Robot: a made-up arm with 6 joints. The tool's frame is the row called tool. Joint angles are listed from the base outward. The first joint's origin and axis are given. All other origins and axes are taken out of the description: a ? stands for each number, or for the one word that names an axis. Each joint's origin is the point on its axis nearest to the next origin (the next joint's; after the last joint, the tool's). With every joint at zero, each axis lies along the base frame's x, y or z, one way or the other. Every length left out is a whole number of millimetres.
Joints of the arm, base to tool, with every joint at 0 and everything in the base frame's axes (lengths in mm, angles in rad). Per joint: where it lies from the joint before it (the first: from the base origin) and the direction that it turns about. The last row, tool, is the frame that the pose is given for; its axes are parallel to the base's.
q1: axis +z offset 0 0 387
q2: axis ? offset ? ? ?
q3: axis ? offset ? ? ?
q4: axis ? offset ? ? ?
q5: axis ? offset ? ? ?
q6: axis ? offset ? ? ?
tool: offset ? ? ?
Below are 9 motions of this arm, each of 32 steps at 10 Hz.
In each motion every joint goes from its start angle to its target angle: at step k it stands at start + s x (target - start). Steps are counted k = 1, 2, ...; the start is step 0. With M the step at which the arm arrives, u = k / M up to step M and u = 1 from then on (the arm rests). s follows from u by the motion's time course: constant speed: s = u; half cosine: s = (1 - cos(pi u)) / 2; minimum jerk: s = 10 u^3 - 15 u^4 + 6 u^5.
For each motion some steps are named. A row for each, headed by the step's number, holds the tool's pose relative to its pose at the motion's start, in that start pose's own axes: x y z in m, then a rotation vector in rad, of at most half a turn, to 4 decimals.
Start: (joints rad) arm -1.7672 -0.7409 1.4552 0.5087 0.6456 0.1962
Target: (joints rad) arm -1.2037 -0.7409 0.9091 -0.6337 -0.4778 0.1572
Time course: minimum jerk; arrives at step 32
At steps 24, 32:
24: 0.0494 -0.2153 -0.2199 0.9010 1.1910 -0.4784
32: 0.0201 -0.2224 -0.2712 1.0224 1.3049 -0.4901

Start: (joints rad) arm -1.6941 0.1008 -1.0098 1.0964 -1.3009 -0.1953
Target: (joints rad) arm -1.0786 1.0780 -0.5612 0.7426 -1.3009 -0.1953
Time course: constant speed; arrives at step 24
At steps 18, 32:
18: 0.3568 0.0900 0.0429 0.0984 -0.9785 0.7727
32: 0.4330 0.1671 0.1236 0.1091 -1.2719 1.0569

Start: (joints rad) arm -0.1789 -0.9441 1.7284 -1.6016 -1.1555 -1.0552
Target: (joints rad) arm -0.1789 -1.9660 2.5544 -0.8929 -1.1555 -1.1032
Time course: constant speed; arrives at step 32
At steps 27, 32:
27: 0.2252 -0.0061 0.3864 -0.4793 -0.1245 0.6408
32: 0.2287 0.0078 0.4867 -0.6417 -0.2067 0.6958

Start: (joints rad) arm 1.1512 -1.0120 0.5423 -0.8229 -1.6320 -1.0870
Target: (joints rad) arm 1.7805 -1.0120 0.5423 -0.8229 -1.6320 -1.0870
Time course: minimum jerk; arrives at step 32
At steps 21, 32:
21: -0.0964 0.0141 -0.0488 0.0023 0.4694 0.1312
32: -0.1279 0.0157 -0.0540 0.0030 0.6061 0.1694

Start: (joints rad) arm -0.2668 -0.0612 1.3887 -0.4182 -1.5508 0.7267
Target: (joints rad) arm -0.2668 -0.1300 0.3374 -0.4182 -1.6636 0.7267
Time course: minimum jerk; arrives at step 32
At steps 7, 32:
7: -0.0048 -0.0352 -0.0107 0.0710 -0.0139 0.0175
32: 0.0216 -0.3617 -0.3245 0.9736 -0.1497 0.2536

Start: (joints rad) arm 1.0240 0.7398 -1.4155 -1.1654 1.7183 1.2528
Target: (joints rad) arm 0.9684 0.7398 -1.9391 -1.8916 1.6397 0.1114
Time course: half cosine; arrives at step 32
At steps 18, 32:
18: -0.2749 0.0065 -0.2357 -0.7609 -0.5243 -0.0275
32: -0.3836 -0.0751 -0.4078 -1.1278 -0.8849 -0.2442

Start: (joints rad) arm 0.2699 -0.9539 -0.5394 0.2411 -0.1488 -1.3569
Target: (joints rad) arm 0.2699 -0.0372 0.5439 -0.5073 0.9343 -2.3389
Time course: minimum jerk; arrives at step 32
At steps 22, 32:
22: 0.6415 0.7203 -0.1452 0.3216 -0.4365 -1.5584
32: 0.8460 0.7375 -0.0392 0.4785 -0.3896 -1.7896

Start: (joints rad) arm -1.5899 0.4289 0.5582 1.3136 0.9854 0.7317
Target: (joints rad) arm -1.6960 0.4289 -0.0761 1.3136 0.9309 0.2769
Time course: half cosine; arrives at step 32
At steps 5, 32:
5: 0.0231 0.0146 0.0043 -0.0361 0.0318 -0.0324
32: 0.4279 0.1453 -0.0403 -0.6013 0.6466 -0.4325

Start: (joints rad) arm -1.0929 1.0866 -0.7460 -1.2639 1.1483 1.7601
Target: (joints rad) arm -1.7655 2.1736 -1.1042 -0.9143 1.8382 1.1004
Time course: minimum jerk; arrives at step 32
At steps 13, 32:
13: -0.2022 -0.3015 0.3182 0.0835 0.1405 0.5261
32: -0.0825 -1.1942 0.5402 0.4477 -0.2252 1.3432

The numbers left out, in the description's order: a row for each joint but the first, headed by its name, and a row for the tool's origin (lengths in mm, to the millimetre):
q2: axis -y, xyz -49 162 0
q3: axis +z, xyz -310 0 -48
q4: axis -x, xyz -127 -27 0
q5: axis -y, xyz 0 -400 -23
q6: axis +x, xyz -163 0 354
tool: xyz 0 72 21

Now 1 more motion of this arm.
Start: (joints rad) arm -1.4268 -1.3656 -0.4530 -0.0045 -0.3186 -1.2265
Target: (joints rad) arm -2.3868 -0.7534 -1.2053 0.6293 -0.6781 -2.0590
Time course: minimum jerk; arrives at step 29
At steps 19, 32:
19: -0.1100 0.1588 0.1796 0.0789 0.5550 0.5599
32: -0.1068 0.1350 0.2443 0.1647 0.5571 0.9080

